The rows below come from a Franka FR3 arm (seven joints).
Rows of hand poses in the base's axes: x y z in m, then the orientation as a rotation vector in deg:
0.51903, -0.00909, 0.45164, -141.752, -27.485, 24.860
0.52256, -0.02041, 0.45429, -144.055, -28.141, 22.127
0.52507, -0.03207, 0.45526, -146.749, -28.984, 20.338
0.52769, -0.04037, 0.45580, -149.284, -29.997, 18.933
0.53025, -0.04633, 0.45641, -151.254, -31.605, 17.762
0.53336, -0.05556, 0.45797, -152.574, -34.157, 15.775
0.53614, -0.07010, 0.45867, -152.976, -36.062, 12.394
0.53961, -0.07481, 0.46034, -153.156, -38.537, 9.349
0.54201, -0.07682, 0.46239, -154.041, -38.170, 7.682
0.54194, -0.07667, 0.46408, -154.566, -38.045, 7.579
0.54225, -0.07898, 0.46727, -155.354, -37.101, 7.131
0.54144, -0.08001, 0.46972, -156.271, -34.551, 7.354
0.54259, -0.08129, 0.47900, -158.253, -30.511, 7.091
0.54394, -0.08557, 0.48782, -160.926, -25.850, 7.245
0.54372, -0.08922, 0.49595, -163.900, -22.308, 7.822
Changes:
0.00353, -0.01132, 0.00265, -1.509, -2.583, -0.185
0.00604, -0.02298, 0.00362, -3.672, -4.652, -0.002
0.00866, -0.03128, 0.00416, -5.804, -6.439, 0.396
0.01122, -0.03724, 0.00477, -7.491, -8.053, 1.261
0.01433, -0.04647, 0.00633, -8.457, -10.251, 2.594
0.01711, -0.06101, 0.00703, -8.288, -12.996, 3.177
0.02058, -0.06572, 0.00870, -8.084, -15.608, 4.239
0.02298, -0.06773, 0.01075, -8.631, -16.803, 3.628
0.02291, -0.06758, 0.01244, -9.113, -16.947, 3.519
0.02322, -0.06989, 0.01563, -9.737, -17.185, 2.774
0.02241, -0.07092, 0.01808, -10.505, -16.648, 1.074
0.02356, -0.07220, 0.02736, -12.208, -16.325, -1.711
0.02491, -0.07648, 0.03618, -14.730, -15.758, -4.753
0.02469, -0.08013, 0.04431, -17.713, -15.253, -6.863

